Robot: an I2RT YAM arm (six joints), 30 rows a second.
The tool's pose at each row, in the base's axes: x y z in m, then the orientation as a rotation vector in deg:
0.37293 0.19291 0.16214 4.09 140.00 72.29
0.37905 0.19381 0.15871 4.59 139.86 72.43
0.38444 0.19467 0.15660 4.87 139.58 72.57
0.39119 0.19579 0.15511 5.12 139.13 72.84
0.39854 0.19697 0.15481 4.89 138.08 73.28
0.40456 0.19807 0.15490 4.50 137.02 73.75
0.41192 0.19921 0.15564 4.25 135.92 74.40
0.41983 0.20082 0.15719 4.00 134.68 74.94
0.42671 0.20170 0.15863 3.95 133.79 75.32
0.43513 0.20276 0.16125 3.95 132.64 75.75
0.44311 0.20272 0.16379 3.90 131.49 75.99
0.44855 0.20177 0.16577 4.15 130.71 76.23
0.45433 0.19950 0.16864 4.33 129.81 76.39
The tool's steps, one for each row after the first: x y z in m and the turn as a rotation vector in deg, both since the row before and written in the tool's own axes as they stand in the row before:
-0.00437 -0.00299 0.00469 -0.06 -0.21 0.31
-0.00412 -0.00185 0.00372 -0.14 -0.26 0.13
-0.00549 -0.00137 0.00412 -0.29 -0.34 0.10
-0.00638 -0.00047 0.00381 -0.67 -0.62 -0.35
-0.00527 -0.00010 0.00311 -0.72 -0.56 -0.44
-0.00667 0.00017 0.00340 -0.83 -0.57 -0.30
-0.00729 0.00092 0.00368 -0.81 -0.71 -0.38
-0.00647 0.00050 0.00283 -0.56 -0.55 -0.19
-0.00821 0.00125 0.00316 -0.68 -0.76 -0.23
-0.00804 0.00060 0.00225 -0.58 -0.81 -0.33
-0.00582 0.00008 0.00077 -0.39 -0.61 -0.01
-0.00683 0.00006 -0.00043 -0.40 -0.71 -0.13

